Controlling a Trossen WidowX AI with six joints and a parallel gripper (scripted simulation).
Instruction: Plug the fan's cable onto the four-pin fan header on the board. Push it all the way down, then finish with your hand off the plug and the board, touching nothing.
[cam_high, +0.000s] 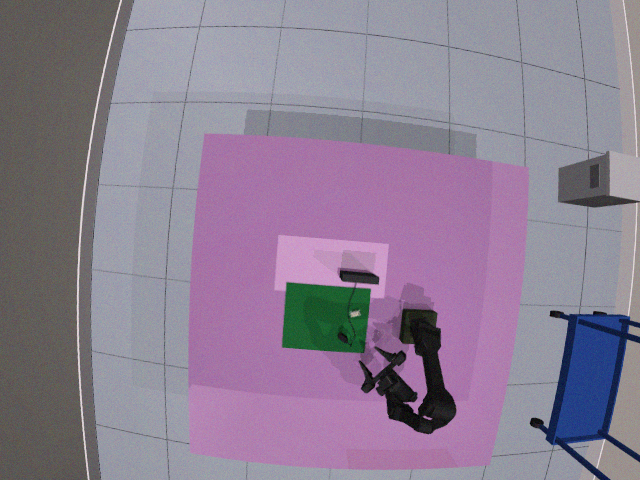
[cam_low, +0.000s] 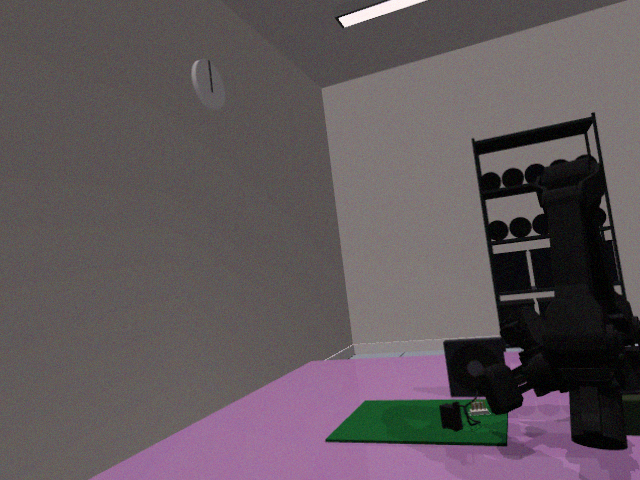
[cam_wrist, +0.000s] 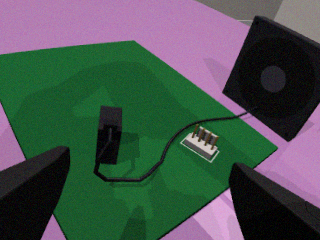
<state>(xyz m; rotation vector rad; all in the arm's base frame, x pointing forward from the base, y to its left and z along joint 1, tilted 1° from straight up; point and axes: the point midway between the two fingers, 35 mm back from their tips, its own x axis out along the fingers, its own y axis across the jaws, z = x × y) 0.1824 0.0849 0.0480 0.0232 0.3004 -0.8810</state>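
My gripper tip is now 7 cm short of the fan plug, 5 cm to the left of it and 7 cm above it. The rest, counted from my gripper tip: green board (13 cm ahead, 12 cm to the right, 10 cm below); black fan (1 cm ahead, 26 cm to the right, 3 cm below).
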